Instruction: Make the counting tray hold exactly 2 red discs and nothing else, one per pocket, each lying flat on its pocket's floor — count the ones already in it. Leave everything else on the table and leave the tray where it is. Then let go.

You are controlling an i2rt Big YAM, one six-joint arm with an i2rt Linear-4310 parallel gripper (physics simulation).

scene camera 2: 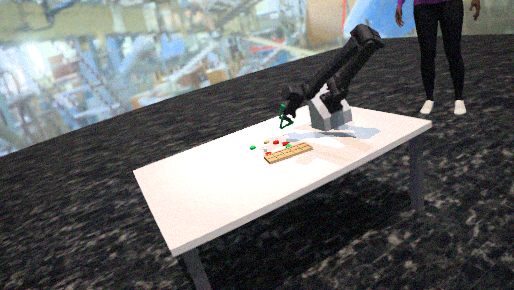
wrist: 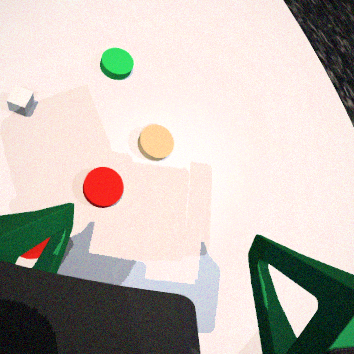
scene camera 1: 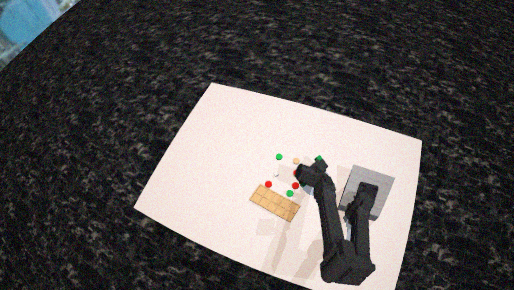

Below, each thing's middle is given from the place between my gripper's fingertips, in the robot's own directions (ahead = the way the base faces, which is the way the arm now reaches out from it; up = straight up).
My hand is 9 cm above the tan disc (wrist: 155, 142), 7 cm short of it and 6 cm to the left of it. From my hand the other things lie so: tan counting tray (scene camera 1: 279, 205) (18 cm to the left, 9 cm below, 9 cm ahead).
